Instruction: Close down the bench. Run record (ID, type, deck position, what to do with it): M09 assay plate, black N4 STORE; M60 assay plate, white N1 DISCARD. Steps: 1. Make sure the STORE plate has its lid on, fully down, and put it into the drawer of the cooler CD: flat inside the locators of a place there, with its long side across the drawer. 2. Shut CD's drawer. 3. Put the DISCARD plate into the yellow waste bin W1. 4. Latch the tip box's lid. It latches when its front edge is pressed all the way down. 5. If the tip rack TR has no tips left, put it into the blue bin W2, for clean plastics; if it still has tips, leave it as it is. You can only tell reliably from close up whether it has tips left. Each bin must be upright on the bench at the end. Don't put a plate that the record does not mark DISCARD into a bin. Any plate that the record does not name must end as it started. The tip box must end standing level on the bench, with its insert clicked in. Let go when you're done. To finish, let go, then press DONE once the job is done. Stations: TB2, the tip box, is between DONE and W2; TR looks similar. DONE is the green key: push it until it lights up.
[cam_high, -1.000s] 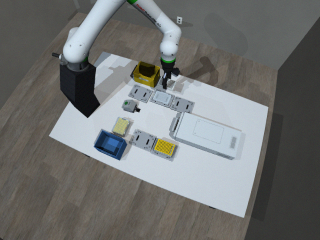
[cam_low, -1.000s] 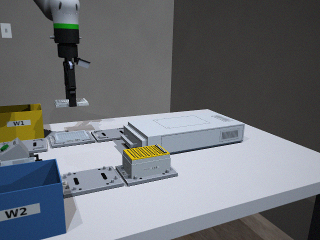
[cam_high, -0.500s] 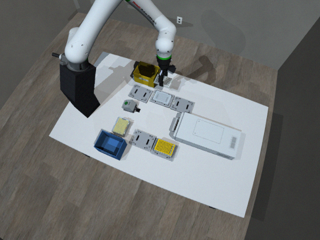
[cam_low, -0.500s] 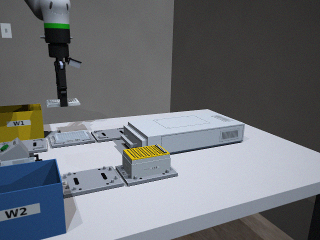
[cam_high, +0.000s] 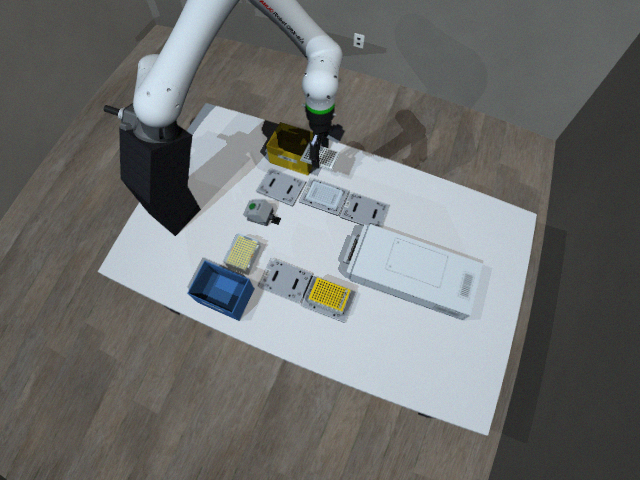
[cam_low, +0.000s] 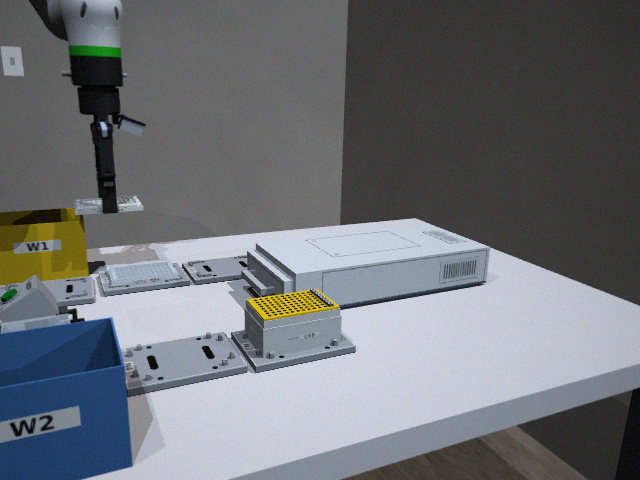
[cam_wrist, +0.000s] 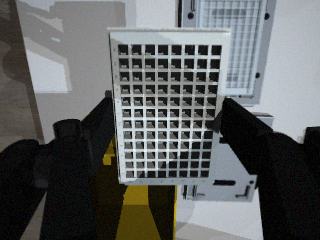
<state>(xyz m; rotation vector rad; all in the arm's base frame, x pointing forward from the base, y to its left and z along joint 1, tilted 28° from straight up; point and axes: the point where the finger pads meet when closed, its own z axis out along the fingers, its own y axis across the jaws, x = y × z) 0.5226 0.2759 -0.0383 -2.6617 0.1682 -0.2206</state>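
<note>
Now: the yellow bin W1 130 mm below my hand, 130 mm behind it and 60 mm to the left of it. The rest, counted from my hand: green done key: 240 mm to the right, 200 mm behind, 100 mm below; then white plate: 20 mm below; then deck nest: 160 mm below, 140 mm behind, 90 mm to the right.
</note>
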